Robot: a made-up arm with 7 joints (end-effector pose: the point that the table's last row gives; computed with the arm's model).
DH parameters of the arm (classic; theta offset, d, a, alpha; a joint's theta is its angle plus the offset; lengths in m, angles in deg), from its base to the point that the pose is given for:
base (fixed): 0 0 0 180
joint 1: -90 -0.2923 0.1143 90
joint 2: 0 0.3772 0.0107 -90
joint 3: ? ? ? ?
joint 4: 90 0.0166 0.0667 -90
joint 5: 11.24 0 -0.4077 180
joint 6: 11.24 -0.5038 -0.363 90
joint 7: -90 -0.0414 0.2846 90
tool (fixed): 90 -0.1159 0 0
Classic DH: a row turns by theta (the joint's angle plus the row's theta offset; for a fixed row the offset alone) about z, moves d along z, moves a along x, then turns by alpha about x.
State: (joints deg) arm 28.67 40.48 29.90 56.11 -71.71 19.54 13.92
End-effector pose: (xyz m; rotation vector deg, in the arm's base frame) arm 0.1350 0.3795 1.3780 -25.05 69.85 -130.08
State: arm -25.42 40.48 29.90 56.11 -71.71 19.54 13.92
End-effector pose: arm -0.2282 0.3319 1.3780 -46.04 43.27 -82.98
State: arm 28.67 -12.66 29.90 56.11 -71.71 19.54 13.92
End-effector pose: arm -0.3362 -0.4822 1.1703 20.04 98.27 -88.39
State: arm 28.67 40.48 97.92 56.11 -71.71 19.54 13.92
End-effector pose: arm -0.4359 0.7108 1.3637 -49.50 -37.70 165.82
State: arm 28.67 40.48 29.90 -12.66 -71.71 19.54 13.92
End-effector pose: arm -0.4613 -0.1970 1.1106 29.63 66.87 -74.75
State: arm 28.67 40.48 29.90 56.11 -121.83 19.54 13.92
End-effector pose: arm -0.2690 0.0884 1.3962 -26.88 -87.85 150.20
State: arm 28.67 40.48 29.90 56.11 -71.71 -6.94 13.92
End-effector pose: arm 0.1762 0.4529 1.3630 -46.21 56.41 -111.01
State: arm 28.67 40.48 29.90 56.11 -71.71 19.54 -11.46
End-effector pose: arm 0.1958 0.3003 1.4689 -34.07 98.85 -114.02
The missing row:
joint 3: 0 -0.2897 -0.0002 90
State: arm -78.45 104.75 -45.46 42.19 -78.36 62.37 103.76
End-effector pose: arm -0.5457 0.2183 -0.0229 -14.46 -71.96 -34.13
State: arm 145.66 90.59 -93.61 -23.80 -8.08 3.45 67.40
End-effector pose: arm 0.1129 -0.6118 0.3059 117.08 47.30 -107.89
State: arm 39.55 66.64 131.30 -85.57 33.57 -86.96 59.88
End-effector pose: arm -0.2065 0.2315 -0.1644 99.26 88.48 -56.93
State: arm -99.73 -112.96 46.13 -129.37 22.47 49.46 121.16
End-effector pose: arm -0.1708 -0.6873 0.3915 -27.13 18.03 91.68
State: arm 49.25 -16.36 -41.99 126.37 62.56 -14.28 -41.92
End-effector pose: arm -1.1248 0.8799 1.0748 -138.25 -75.56 46.87
